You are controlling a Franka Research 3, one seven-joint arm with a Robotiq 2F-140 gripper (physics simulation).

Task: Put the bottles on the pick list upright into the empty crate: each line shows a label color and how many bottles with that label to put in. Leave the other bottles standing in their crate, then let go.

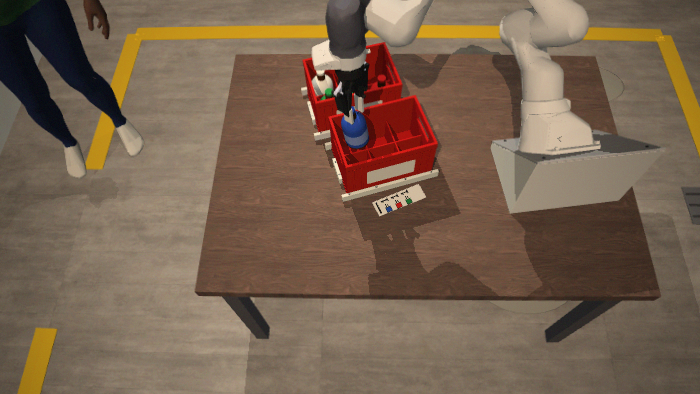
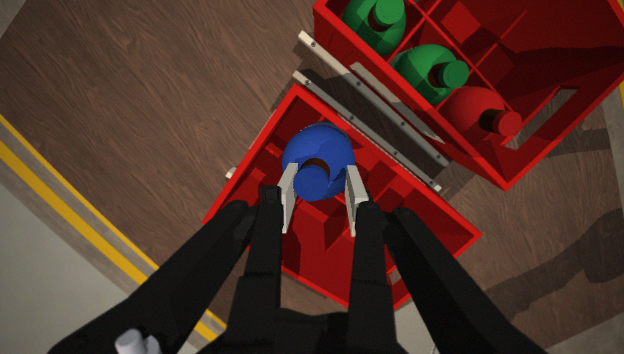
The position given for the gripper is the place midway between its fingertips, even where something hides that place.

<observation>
In view: the gripper (image 1: 354, 115), a blue bottle (image 1: 356, 135), a green bottle (image 2: 432, 70) and a pick list (image 1: 412, 194).
The blue bottle shows as well in image 2 (image 2: 322, 150). The gripper is seen too in image 2 (image 2: 321, 179).
</observation>
